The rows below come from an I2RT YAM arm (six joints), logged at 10 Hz.
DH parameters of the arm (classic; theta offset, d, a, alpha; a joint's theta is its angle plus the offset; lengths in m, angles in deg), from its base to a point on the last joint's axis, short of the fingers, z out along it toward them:
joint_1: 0 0.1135 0.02 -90
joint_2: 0 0 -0.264 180
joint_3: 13.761 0 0.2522 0
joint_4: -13.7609 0 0.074 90
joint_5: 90 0 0 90
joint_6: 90 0.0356 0 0
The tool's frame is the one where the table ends.
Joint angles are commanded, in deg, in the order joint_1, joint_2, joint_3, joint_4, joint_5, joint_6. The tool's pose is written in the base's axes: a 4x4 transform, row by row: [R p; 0 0 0 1], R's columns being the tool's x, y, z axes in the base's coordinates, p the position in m. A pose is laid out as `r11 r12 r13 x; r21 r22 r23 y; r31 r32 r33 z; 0 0 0 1`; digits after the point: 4 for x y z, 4 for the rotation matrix.
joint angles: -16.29, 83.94, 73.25, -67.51, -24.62, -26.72
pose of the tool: -0.9171 -0.2677 0.2953 0.2592; -0.1578 0.9242 0.3477 -0.0603; -0.3660 0.2723 -0.8899 0.2854; 0 0 0 1
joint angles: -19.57, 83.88, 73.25, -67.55, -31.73, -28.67
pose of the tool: -0.8972 -0.2816 0.3403 0.2560; -0.1141 0.8921 0.4372 -0.0711; -0.4267 0.3534 -0.8325 0.2877; 0 0 0 1
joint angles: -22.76, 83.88, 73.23, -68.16, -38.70, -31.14
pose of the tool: -0.8725 -0.3051 0.3815 0.2515; -0.0716 0.8524 0.5180 -0.0814; -0.4833 0.4246 -0.7656 0.2898; 0 0 0 1
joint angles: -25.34, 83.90, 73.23, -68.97, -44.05, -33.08
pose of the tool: -0.8512 -0.3222 0.4144 0.2471; -0.0310 0.8189 0.5731 -0.0896; -0.5240 0.4749 -0.7070 0.2916; 0 0 0 1
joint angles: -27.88, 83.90, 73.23, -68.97, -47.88, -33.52
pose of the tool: -0.8330 -0.3170 0.4535 0.2434; 0.0217 0.8003 0.5992 -0.0989; -0.5529 0.5090 -0.6598 0.2933; 0 0 0 1
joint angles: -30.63, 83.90, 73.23, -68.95, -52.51, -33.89
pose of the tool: -0.8069 -0.3167 0.4986 0.2390; 0.0834 0.7746 0.6269 -0.1087; -0.5848 0.5474 -0.5987 0.2955; 0 0 0 1
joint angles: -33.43, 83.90, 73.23, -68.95, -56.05, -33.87
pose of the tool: -0.7835 -0.3056 0.5410 0.2338; 0.1443 0.7574 0.6369 -0.1190; -0.6043 0.5771 -0.5493 0.2973; 0 0 0 1
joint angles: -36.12, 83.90, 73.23, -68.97, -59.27, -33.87
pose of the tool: -0.7581 -0.2964 0.5809 0.2284; 0.2006 0.7416 0.6402 -0.1288; -0.6206 0.6019 -0.5027 0.2989; 0 0 0 1
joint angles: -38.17, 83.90, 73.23, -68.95, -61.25, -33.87
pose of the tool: -0.7385 -0.2873 0.6099 0.2239; 0.2396 0.7338 0.6357 -0.1363; -0.6302 0.6156 -0.4731 0.3000; 0 0 0 1
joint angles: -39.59, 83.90, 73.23, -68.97, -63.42, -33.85
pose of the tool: -0.7194 -0.2884 0.6319 0.2206; 0.2715 0.7207 0.6379 -0.1411; -0.6394 0.6304 -0.4402 0.3011; 0 0 0 1
